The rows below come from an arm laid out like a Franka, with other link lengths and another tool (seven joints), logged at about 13 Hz.
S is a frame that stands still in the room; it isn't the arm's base.
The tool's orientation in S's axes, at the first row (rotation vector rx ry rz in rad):
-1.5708, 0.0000, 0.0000
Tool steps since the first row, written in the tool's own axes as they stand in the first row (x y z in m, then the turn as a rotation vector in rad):
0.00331, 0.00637, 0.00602, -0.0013, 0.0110, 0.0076
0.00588, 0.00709, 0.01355, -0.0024, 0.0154, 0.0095
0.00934, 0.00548, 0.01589, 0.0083, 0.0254, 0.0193
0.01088, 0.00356, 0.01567, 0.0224, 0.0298, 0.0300
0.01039, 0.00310, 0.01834, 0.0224, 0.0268, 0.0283
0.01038, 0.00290, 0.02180, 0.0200, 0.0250, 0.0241
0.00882, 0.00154, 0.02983, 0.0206, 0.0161, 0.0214
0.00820, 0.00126, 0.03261, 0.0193, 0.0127, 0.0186
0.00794, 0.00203, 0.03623, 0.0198, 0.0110, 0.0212
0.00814, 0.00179, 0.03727, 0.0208, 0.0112, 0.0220
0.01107, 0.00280, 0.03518, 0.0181, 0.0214, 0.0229
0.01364, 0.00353, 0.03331, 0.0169, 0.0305, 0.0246
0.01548, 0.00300, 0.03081, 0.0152, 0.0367, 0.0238
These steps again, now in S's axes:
0.00331, 0.00602, -0.00637, -0.0013, 0.0076, -0.0110
0.00588, 0.01355, -0.00709, -0.0024, 0.0095, -0.0154
0.00934, 0.01589, -0.00548, 0.0083, 0.0193, -0.0254
0.01088, 0.01567, -0.00356, 0.0224, 0.0300, -0.0298
0.01039, 0.01834, -0.00310, 0.0224, 0.0283, -0.0268
0.01038, 0.02180, -0.00290, 0.0200, 0.0241, -0.0250
0.00882, 0.02983, -0.00154, 0.0206, 0.0214, -0.0161
0.00820, 0.03261, -0.00126, 0.0193, 0.0186, -0.0127
0.00794, 0.03623, -0.00203, 0.0198, 0.0212, -0.0110
0.00814, 0.03727, -0.00179, 0.0208, 0.0220, -0.0112
0.01107, 0.03518, -0.00280, 0.0181, 0.0229, -0.0214
0.01364, 0.03331, -0.00353, 0.0169, 0.0246, -0.0305
0.01548, 0.03081, -0.00300, 0.0152, 0.0238, -0.0367

